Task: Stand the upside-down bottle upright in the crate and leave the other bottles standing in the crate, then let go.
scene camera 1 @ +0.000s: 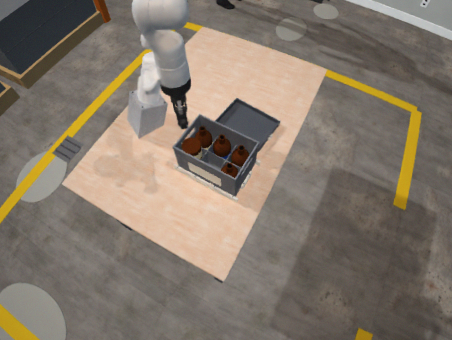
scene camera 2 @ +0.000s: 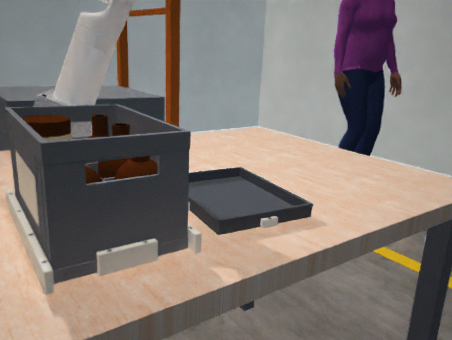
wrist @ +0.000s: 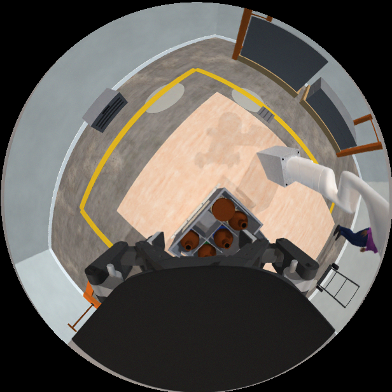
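Where they show: gripper, fingertip midpoint: [scene camera 1: 182,115]; arm's base, origin of the base link: [scene camera 1: 148,97] [scene camera 2: 73,102].
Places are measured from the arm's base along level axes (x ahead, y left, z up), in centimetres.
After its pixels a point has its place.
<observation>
The upside-down bottle [scene camera 1: 191,146] {x 33.3, y -8.2, z 1.9 cm} [scene camera 2: 47,126] {x 36.7, y -7.9, z 1.3 cm} [wrist: 223,209] is brown, its flat base up, in the left corner compartment on the crate's label side in scene view 1. The grey crate [scene camera 1: 228,184] {x 52.6, y -9.9, z -3.9 cm} [scene camera 2: 120,215] {x 54.3, y -1.1, z -7.2 cm} [wrist: 245,209] holds several other brown bottles standing neck up, among them one [scene camera 1: 203,138] {x 32.6, y -0.7, z -2.0 cm} [wrist: 239,220] directly behind the upside-down bottle and one [scene camera 1: 222,147] {x 41.3, y 0.7, z -2.1 cm} [wrist: 224,239] in the back middle. The front middle compartment is empty. My gripper [scene camera 1: 183,125] [wrist: 201,239] is open and empty, pointing down near the crate's back-left corner in scene view 1. Its exact height is unclear.
A shallow dark tray [scene camera 1: 250,122] {x 38.4, y 25.7, z -13.9 cm} [scene camera 2: 240,195] {x 36.8, y 26.2, z -13.9 cm} lies on the table behind the crate. Low pale blocks [scene camera 2: 127,256] {x 55.4, y -0.6, z -12.6 cm} line the crate's foot. The arm's grey base [scene camera 1: 146,116] {x 4.8, y -6.8, z -3.0 cm} [wrist: 271,166] stands left of the crate in scene view 1. A person [scene camera 2: 367,60] stands beyond the table.
</observation>
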